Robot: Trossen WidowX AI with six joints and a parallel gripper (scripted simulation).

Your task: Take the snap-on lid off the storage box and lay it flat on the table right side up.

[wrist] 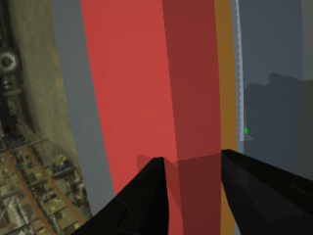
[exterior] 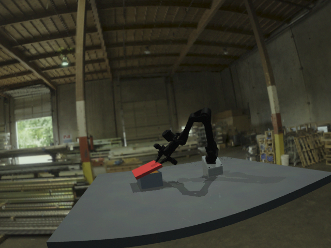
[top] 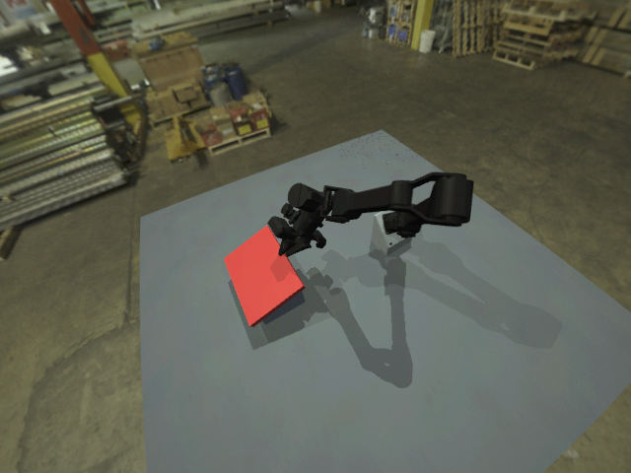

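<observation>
The red lid lies 80 mm ahead of my gripper tip, 10 mm to the left of it and 20 mm below it. The rest, counted from my gripper tip: storage box 70 mm ahead, 10 mm to the left, 80 mm below.
</observation>
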